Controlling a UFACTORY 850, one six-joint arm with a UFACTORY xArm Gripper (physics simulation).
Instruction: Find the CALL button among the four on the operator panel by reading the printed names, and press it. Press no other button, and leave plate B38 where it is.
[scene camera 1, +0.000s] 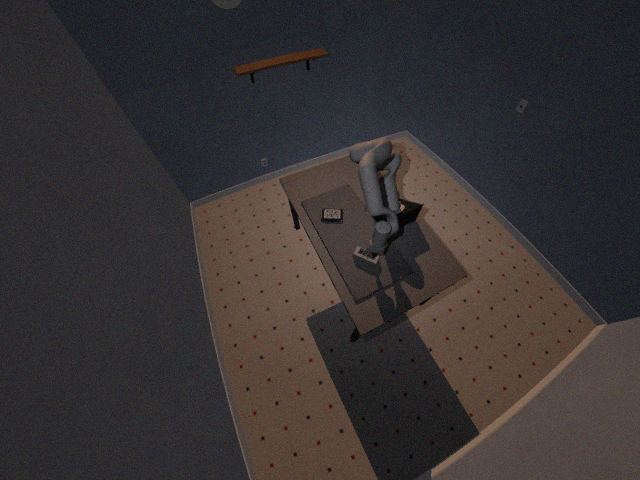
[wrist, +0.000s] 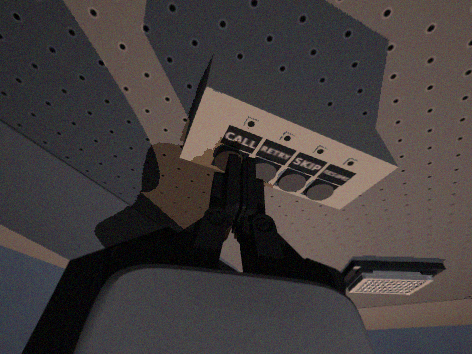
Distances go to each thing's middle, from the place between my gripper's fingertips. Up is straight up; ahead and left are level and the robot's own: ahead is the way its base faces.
The operator panel (wrist: 236, 107) lies 3 cm ahead of my hand, 4 cm to the right of it and 6 cm below it.
